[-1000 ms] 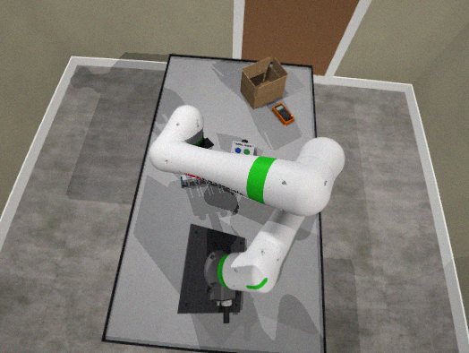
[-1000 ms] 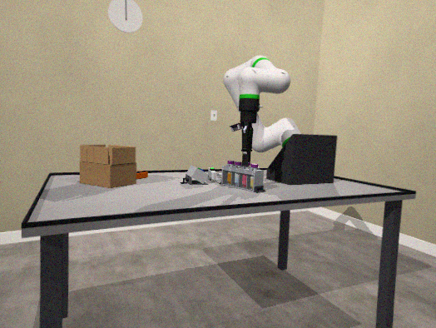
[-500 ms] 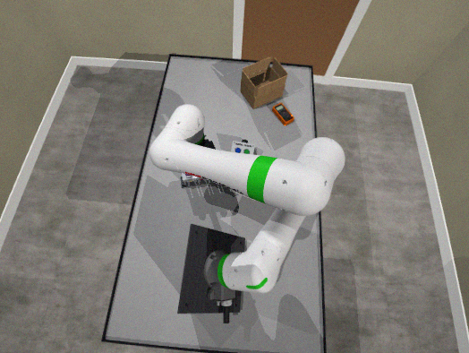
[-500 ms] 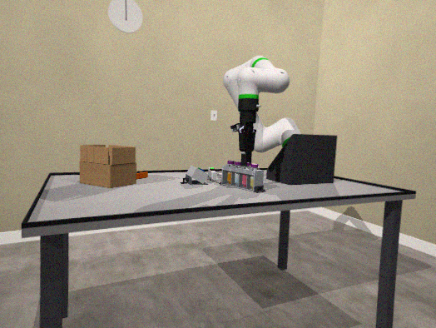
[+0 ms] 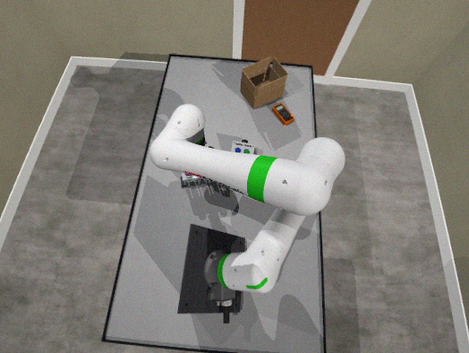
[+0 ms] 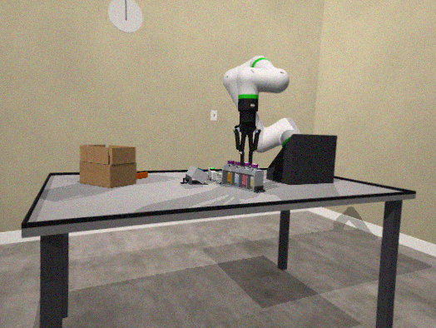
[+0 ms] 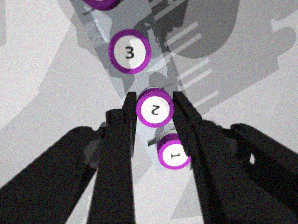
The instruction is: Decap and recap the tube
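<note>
My gripper is now 30 mm above the purple cap marked 2. The rest, counted from my hand: cap 1 (50 mm to the left, 30 mm below, 10 mm behind); cap 3 (50 mm to the right, 30 mm below, 10 mm ahead); cap 4 (100 mm to the right, 30 mm below, 20 mm ahead).
</note>
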